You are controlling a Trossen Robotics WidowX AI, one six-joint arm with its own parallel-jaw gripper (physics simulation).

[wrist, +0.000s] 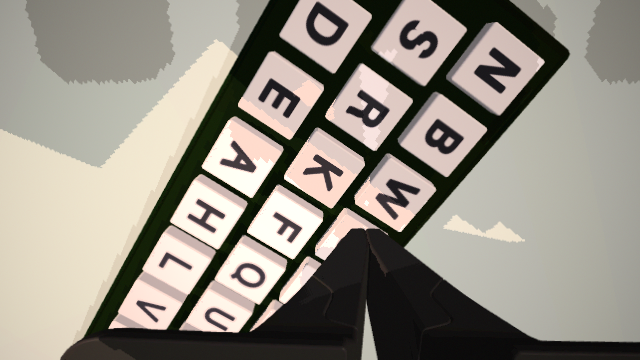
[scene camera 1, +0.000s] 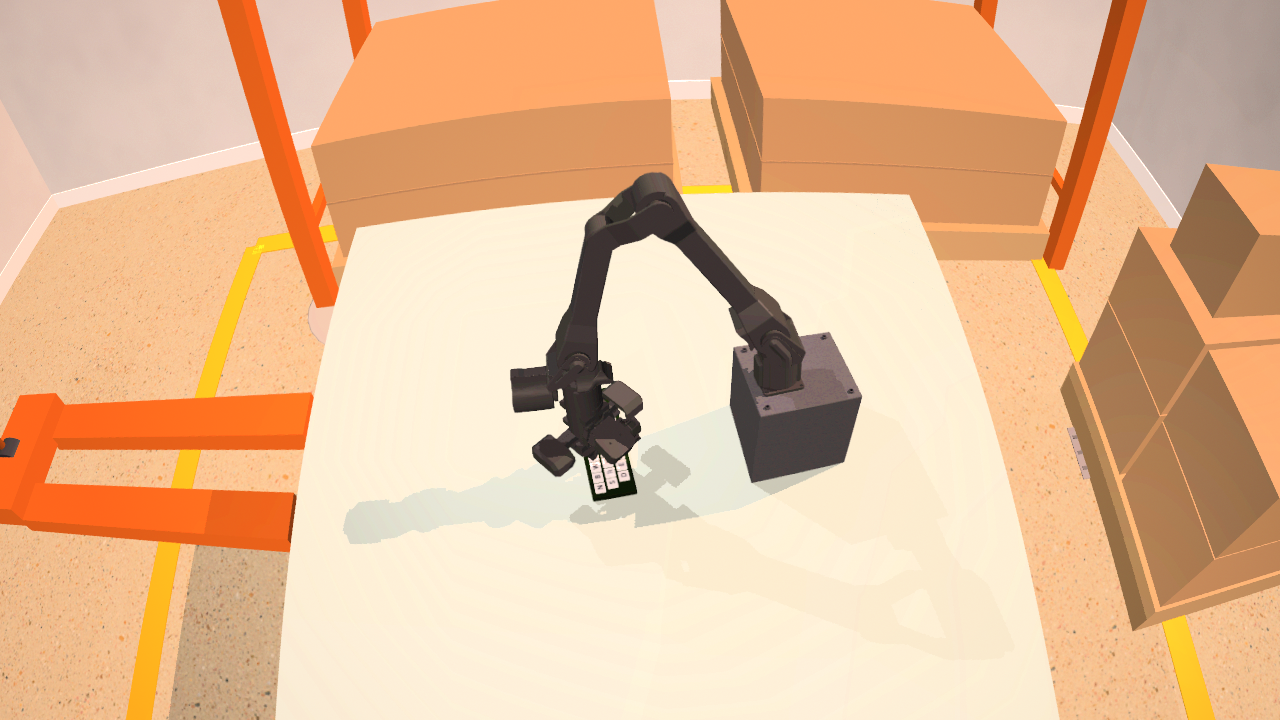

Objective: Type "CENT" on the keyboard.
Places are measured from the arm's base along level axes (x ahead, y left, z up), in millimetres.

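Pixels of known places: gripper, between the fingertips: (wrist: 364, 242) (scene camera 1: 592, 458); arm's base, origin of its link: (scene camera 1: 778, 379).
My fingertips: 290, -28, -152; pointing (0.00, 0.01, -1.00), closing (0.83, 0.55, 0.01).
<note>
Ahead of a thing's pixels: the offset from my fingertips to its middle, as dx, dy, dz. Level surfaces: height alone.
The keyboard @(-22, -34, -8) (scene camera 1: 612, 480) (wrist: 442, 196) is a dark green board with rows of white letter keys, lying on the table under the arm. In the wrist view the N key @(-1, +58, -2) (wrist: 497, 69) is near its top right corner and the E key @(-43, +22, -2) (wrist: 281, 95) is in the left row. My gripper (scene camera 1: 597, 451) (wrist: 364, 242) is shut and empty. Its tips overlap the lower right part of a key @(-2, -4, -3) (wrist: 341, 229) just below the W key @(-2, +17, -2) (wrist: 395, 194). That key's letter is hidden, and whether the tips touch it I cannot tell. No T or C shows readably; the fingers cover part of the right row.
The arm's dark base box (scene camera 1: 796, 438) stands on the pale table @(dz -16) (scene camera 1: 447, 626) to the right of the keyboard. Large cardboard boxes (scene camera 1: 501, 116) (scene camera 1: 895, 125) stand behind the table, and more boxes (scene camera 1: 1244, 429) are at the right. Orange forks (scene camera 1: 179, 420) reach toward the table's left edge.
</note>
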